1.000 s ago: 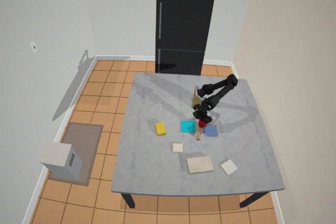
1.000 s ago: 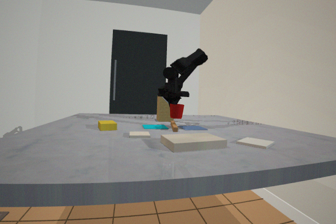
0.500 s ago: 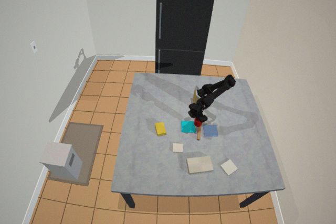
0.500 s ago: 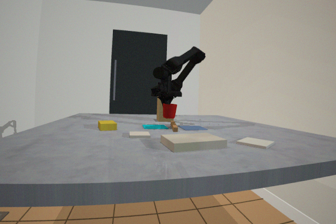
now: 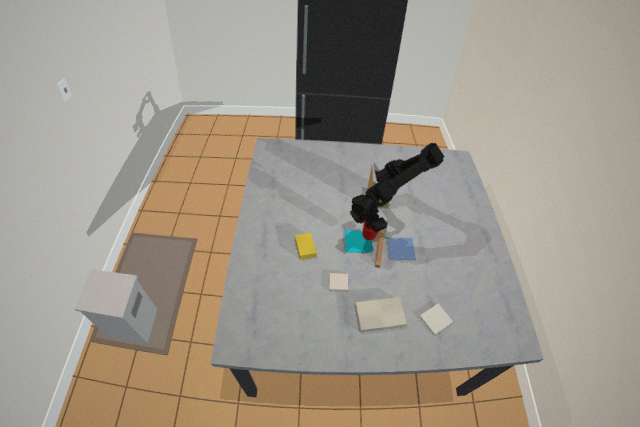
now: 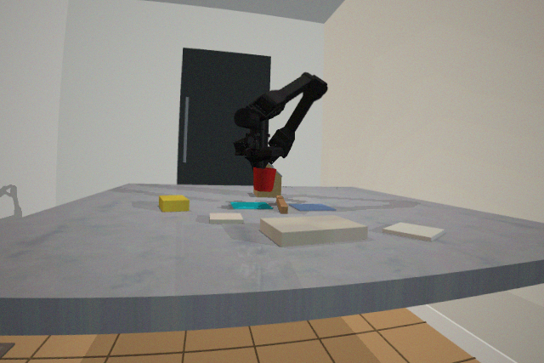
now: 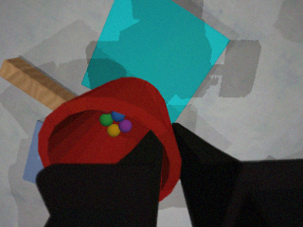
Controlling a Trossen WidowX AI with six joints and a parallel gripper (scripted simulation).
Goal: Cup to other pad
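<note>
Right now my gripper tip is 10 cm above the cyan pad, 2 cm to the left of it and 2 cm short of it. The rest, counted from my gripper tip: wooden bar (9 cm below, 7 cm to the left, 4 cm ahead); then red cup (3 cm ahead, 1 cm to the left); then blue pad (17 cm to the left, 10 cm below, 7 cm ahead).
</note>
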